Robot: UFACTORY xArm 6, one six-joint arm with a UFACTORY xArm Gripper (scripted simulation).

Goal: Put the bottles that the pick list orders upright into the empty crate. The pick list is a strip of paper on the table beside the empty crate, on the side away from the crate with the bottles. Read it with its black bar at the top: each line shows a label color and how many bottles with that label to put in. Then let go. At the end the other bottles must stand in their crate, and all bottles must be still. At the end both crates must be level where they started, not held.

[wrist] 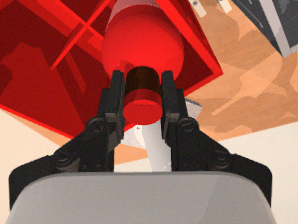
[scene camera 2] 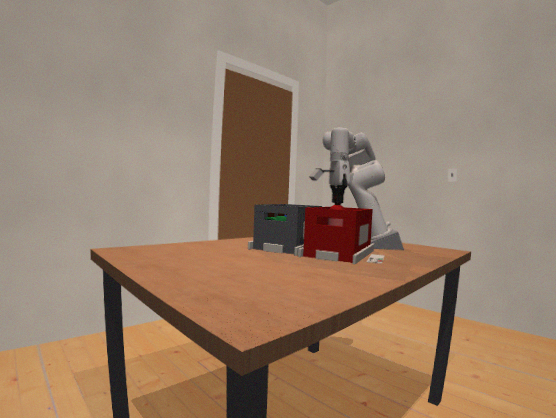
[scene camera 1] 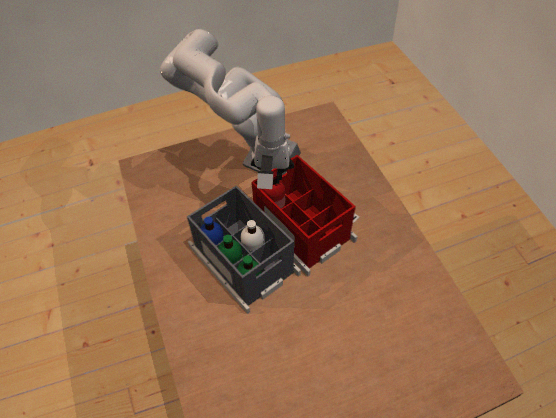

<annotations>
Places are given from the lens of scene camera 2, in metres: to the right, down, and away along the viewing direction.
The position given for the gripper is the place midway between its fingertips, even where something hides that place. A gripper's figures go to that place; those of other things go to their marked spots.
gripper (scene camera 2: 337, 202): 0.24, -0.03, 1.30
grey crate (scene camera 2: 290, 233): 0.05, 0.09, 1.17
</annotations>
